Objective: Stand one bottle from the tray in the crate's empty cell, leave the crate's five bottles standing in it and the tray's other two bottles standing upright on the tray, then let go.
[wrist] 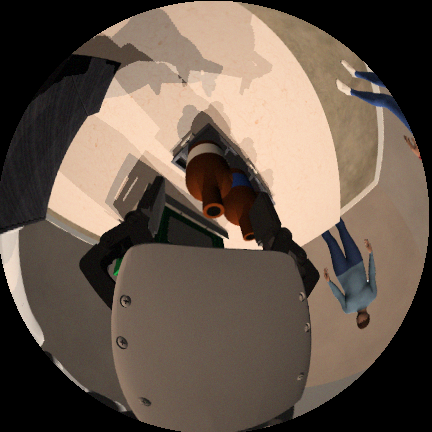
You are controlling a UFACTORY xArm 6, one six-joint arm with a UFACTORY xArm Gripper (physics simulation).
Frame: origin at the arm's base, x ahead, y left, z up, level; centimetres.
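Seen in the pictures: gripper, fingertip midpoint: (211, 195).
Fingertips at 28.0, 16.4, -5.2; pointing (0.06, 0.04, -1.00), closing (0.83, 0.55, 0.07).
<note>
Pixels of each thing's top centre, then the offset from my fingertips to it, as dx, dy, dz. "spot": a spot on its surface instead. Level surfaces: height alone.
- grey tray at a spot on its surface: (180, 159) spot: -0.4, -6.3, -17.0
- nearer-looking bottle at its top centre: (213, 211) +3.0, -2.4, -1.6
- dark green-edged box at a spot on its surface: (164, 228) spot: +4.2, -17.3, -8.3
- pale table at its surface level: dz -17.6
- small bright green part at a spot on its surface: (117, 267) spot: -1.9, -29.9, -0.8
Two brown bottles stand in the grey tray (180, 159). The nearer-looking bottle (207, 172) has a white band and an open mouth facing the camera. The other bottle (240, 197) has a blue band and is partly behind the right finger. A third bottle cannot be made out. My gripper (211, 195) is open and empty, its black fingers wide apart, with the bottle necks showing between them. A dark green-edged box (164, 228) shows behind the left finger, largely hidden by the gripper body. I cannot tell whether it is the crate, and the crate's five bottles do not show.
The pale table (285, 150) carries several overlapping shadows. A black ribbed object (45, 135) stands at the left edge. A small bright green part (117, 267) shows beside the left gripper linkage. A person (356, 282) is beyond the table at the right; another is partly visible at upper right.
</note>
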